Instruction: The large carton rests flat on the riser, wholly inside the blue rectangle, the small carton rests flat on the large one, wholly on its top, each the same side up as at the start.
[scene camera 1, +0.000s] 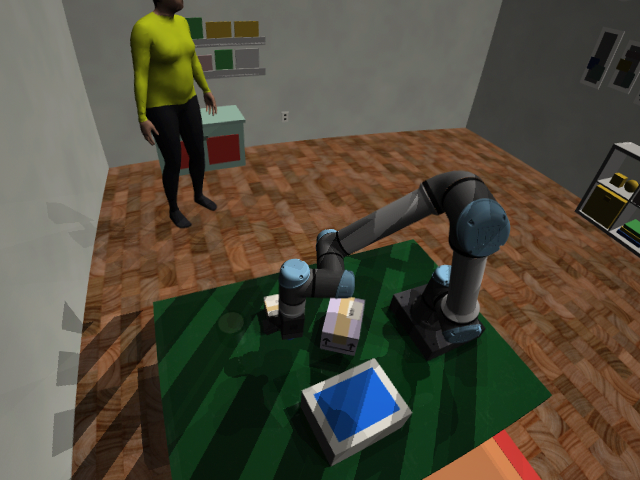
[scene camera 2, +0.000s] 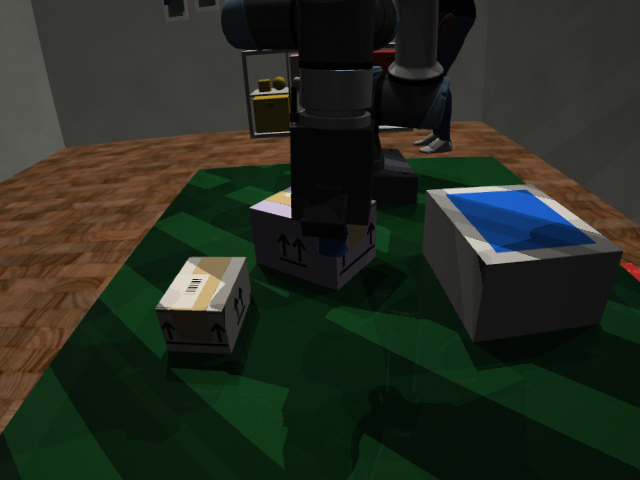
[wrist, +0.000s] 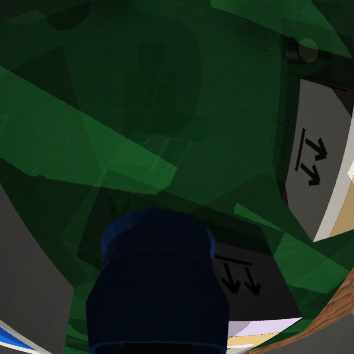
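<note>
The large carton (scene camera 1: 342, 325) (scene camera 2: 279, 242) (wrist: 250, 285), lilac with tan tape, stands upright on the green mat behind the riser in the first scene view. The small carton (scene camera 1: 271, 304) (scene camera 2: 201, 299) (wrist: 320, 150), white with tan tape and a barcode label, stands upright on the mat, apart from the large one. The pale riser (scene camera 1: 361, 437) (scene camera 2: 542, 294) (wrist: 35, 260) bears the blue rectangle (scene camera 1: 361, 400) (scene camera 2: 516, 211), with no carton on it. My gripper (scene camera 2: 332, 246) (wrist: 157, 235), a dark blue suction cup, holds nothing. It hangs between the two cartons, above the mat, and partly hides the large one.
The green mat (scene camera 1: 196, 335) (scene camera 2: 310, 413) lies under the cartons, riser and arm base (scene camera 1: 429, 330). An orange and red surface (scene camera 1: 480, 459) shows at the front edge. A person in a yellow top (scene camera 1: 168, 56) stands beyond the mat. A shelf unit stands at the back right.
</note>
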